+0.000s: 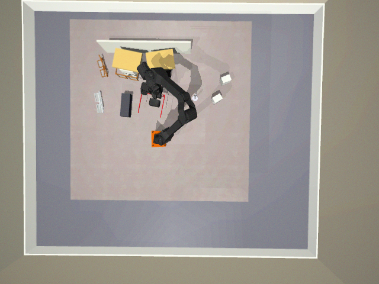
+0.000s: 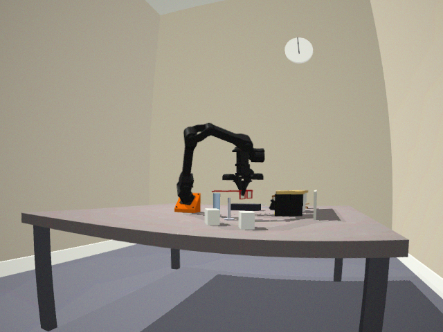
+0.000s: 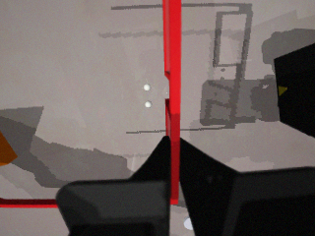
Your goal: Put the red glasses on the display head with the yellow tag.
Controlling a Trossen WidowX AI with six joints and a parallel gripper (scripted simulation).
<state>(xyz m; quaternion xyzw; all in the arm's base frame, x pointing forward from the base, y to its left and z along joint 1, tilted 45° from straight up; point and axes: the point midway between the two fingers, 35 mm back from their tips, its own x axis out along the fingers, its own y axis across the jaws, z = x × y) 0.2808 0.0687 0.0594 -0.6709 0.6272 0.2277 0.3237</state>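
Right now my gripper tip is 70 mm past the pale blue cylinder, 140 mm to the left of it and 40 mm above it. Also, from my gripper tip: dark case: 70 mm behind, 250 mm to the left, 70 mm below; then dark display head: 190 mm ahead, 10 mm to the left, 30 mm below; then thin grey peg: 30 mm ahead, 230 mm to the right, 60 mm below.
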